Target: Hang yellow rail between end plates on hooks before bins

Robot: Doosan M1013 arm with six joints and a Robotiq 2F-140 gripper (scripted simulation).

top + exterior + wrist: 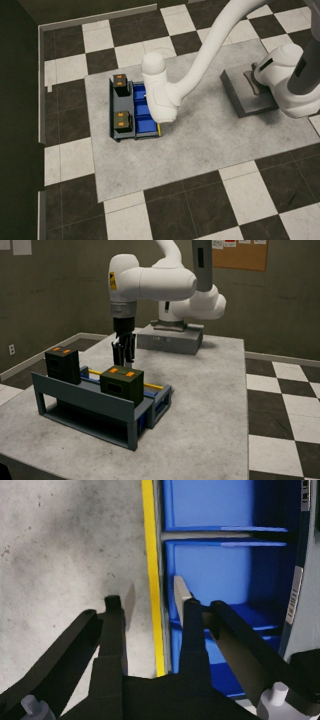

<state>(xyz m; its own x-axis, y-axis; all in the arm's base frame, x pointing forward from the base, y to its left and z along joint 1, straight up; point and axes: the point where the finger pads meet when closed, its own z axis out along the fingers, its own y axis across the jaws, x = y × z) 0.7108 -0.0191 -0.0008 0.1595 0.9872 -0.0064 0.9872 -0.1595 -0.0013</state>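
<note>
Right now the yellow rail is 3 cm below my hand.
</note>
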